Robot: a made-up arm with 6 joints.
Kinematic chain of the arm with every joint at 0, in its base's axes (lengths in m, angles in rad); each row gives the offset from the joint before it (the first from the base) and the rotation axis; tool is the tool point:
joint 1: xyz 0 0 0.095 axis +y
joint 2: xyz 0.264 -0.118 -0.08 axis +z
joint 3: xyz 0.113 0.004 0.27 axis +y
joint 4: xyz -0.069 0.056 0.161 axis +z
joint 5: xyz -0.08 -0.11 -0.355 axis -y
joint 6: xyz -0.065 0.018 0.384 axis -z
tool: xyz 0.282 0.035 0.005
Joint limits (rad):
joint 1: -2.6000..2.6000
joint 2: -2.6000..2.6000
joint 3: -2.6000..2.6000
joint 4: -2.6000..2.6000
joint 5: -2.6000..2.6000
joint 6: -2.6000..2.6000
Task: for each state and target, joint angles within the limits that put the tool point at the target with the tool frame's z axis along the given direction. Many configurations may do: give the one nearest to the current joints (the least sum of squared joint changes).
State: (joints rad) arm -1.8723 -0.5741 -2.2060 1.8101 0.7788 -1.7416
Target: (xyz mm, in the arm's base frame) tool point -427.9 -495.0 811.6 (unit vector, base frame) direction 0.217 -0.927 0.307
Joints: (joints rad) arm -2.0357 -0.2036 -2.3835 1.0588 1.5782 -1.4546
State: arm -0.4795 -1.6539 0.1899 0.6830 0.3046 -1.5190
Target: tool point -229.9 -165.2 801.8 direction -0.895 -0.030 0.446
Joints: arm -1.1220 -2.1269 0.6693 -0.0450 0.6514 -1.1929
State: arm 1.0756 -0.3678 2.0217 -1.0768 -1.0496 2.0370
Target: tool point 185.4 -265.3 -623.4 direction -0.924 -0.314 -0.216
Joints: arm 1.5697 0.2332 2.2160 -0.4961 -0.8429 2.3290
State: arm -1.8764 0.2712 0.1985 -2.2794 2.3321 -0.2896
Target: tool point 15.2 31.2 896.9 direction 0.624 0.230 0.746
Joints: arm -1.8165 -0.2070 -0.0694 -2.4979 2.5336 -0.5490
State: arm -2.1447 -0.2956 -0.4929 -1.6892 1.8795 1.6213
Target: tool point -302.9 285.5 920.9 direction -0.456 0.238 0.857
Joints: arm -2.0471 -0.3389 -1.0664 -2.2196 2.3842 1.2138
